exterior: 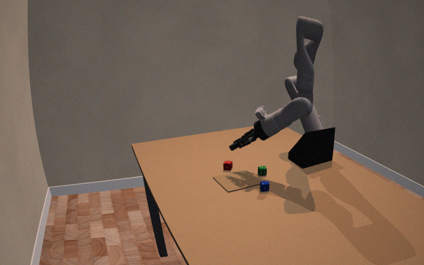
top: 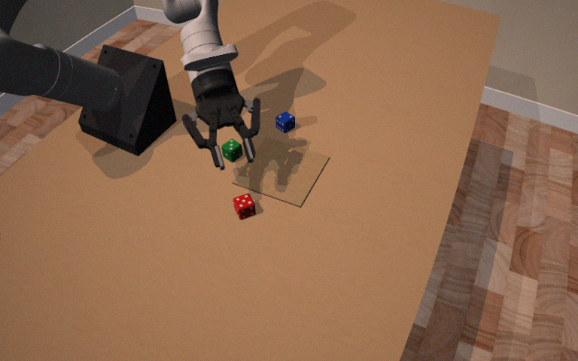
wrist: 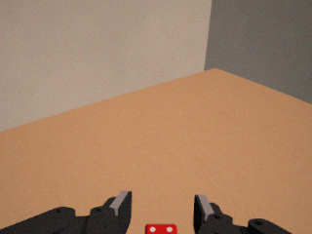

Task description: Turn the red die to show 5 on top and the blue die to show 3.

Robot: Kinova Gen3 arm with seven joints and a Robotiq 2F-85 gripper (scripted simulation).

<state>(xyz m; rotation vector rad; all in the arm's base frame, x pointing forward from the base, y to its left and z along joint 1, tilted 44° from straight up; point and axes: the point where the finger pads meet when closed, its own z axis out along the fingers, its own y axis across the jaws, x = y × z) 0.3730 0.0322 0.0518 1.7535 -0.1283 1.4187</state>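
The red die is 9 cm below my hand, 3 cm ahead of it and 2 cm to the right of it. The rest, counted from my hand: thin tan mat 10 cm to the left, 10 cm below, 2 cm ahead; blue die 21 cm to the left, 9 cm below, 5 cm behind; green die 9 cm below, 8 cm to the left, 8 cm behind.
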